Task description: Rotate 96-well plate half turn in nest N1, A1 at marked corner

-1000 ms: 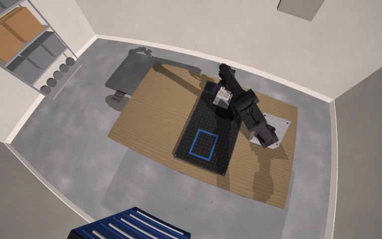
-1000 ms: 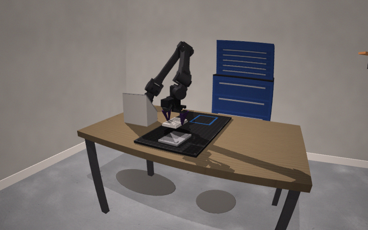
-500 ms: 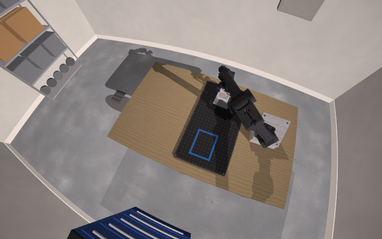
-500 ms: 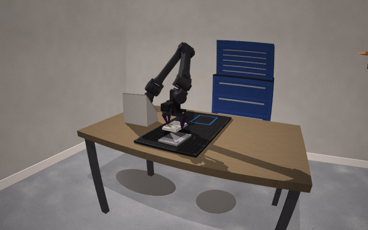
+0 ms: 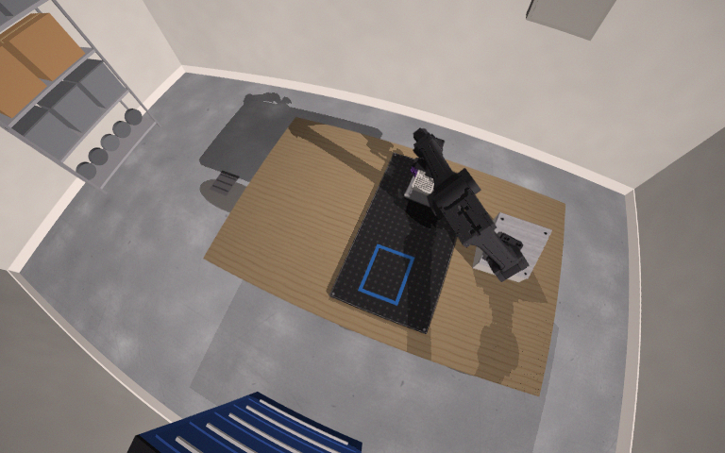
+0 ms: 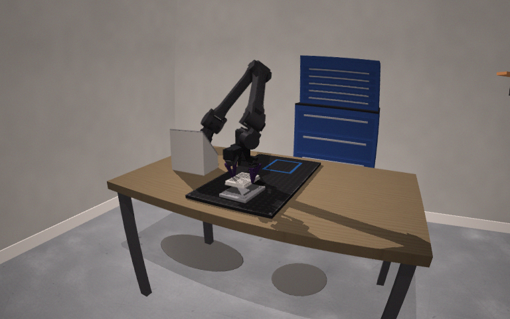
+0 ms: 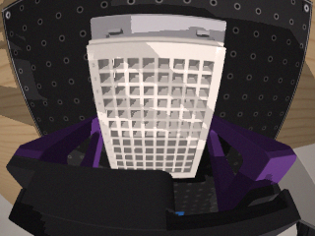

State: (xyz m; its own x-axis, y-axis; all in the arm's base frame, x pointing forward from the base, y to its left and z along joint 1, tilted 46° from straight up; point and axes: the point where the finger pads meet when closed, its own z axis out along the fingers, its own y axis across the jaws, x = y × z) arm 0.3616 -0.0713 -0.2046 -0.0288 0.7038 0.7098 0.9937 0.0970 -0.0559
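Now: the grey plate nest N1 50 mm below my hand. Round my hand: A1 label: 50 mm ahead, 80 mm to the left, 50 mm below; white 96-well plate: right at my hand.
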